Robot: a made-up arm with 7 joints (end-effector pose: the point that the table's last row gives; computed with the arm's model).
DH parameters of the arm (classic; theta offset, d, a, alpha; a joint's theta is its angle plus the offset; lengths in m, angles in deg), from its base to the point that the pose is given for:
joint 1: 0 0.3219 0 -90
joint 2: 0 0 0 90
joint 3: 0 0.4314 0.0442 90
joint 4: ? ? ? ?
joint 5: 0 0.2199 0 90
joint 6: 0 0 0.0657 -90
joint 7: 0 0.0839 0 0
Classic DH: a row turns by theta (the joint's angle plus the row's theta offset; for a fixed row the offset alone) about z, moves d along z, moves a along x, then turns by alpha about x.
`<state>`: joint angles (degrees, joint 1 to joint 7).
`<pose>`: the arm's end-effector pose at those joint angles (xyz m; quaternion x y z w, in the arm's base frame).
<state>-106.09 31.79 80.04 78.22 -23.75 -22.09 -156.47</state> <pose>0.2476 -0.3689 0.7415 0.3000 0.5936 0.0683 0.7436</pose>
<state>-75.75 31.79 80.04 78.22 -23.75 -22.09 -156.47</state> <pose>0.4001 -0.1933 0.7415 0.1342 0.6515 0.2605 0.6998</pose>
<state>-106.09 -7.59 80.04 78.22 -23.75 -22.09 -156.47</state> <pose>0.3394 -0.0508 0.8276 0.0481 0.6505 -0.1559 0.7418</pose>
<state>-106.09 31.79 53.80 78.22 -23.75 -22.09 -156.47</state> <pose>0.1697 -0.4775 0.6635 0.4392 0.6034 -0.0918 0.6592</pose>
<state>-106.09 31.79 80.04 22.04 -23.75 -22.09 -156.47</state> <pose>0.2270 -0.2000 0.5110 0.2834 0.8491 0.2464 0.3716</pose>
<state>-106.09 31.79 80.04 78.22 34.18 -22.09 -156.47</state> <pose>0.2118 -0.4317 0.6886 0.6580 0.3421 0.2725 0.6130</pose>
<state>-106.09 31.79 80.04 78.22 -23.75 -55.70 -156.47</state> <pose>0.1954 -0.3540 0.7705 0.2195 0.3633 0.0544 0.9038</pose>
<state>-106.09 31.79 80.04 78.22 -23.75 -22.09 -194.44</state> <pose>0.2476 -0.3689 0.7415 0.0906 0.6590 -0.1773 0.7254</pose>
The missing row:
joint 4: 0 0 0.0498 90
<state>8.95 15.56 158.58 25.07 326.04 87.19 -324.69</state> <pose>-0.0908 0.0841 0.5112 0.2170 0.8728 0.2907 0.3265</pose>
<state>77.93 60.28 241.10 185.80 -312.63 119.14 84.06</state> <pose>0.1987 0.5756 0.6121 0.7962 -0.2860 0.5281 0.0734</pose>
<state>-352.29 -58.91 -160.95 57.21 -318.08 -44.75 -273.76</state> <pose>-0.5076 -0.1034 0.2647 -0.8038 -0.5116 0.2308 0.1973</pose>
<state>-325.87 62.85 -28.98 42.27 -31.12 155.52 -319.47</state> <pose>0.3062 0.0763 0.3667 -0.0183 -0.1177 -0.6987 0.7054</pose>
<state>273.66 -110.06 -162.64 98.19 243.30 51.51 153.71</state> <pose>-0.1095 0.3802 -0.1877 0.8576 0.4372 0.2693 0.0295</pose>
